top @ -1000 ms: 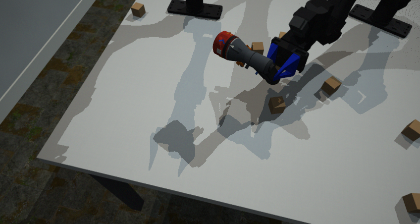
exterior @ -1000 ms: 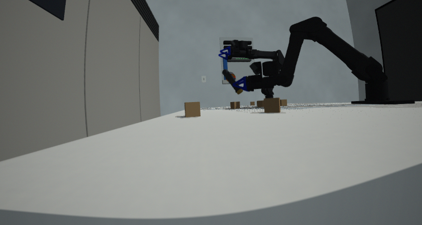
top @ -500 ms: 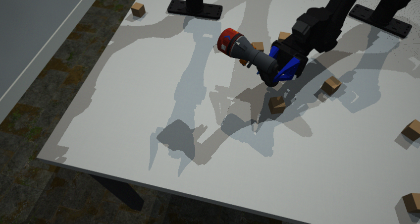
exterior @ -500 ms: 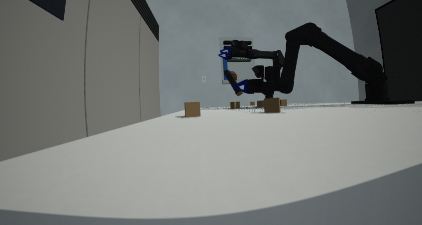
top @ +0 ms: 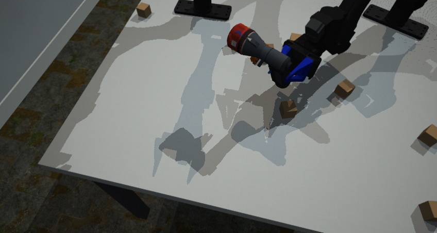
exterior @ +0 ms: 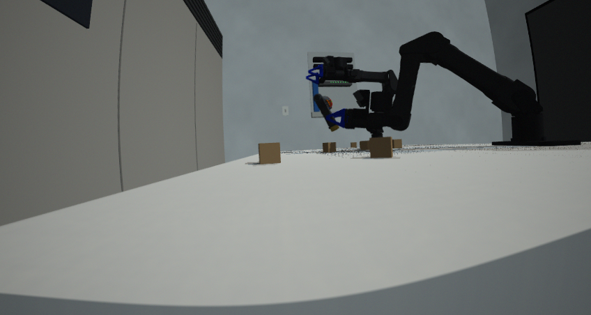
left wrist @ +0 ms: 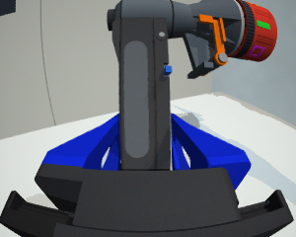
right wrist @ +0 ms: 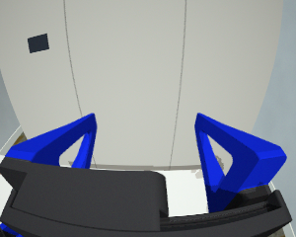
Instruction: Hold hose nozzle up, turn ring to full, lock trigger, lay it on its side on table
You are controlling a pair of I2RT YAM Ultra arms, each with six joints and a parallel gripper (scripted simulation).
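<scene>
The red spray ring is 210 mm below my right hand, 190 mm to the left of it and 10 mm behind it.
</scene>
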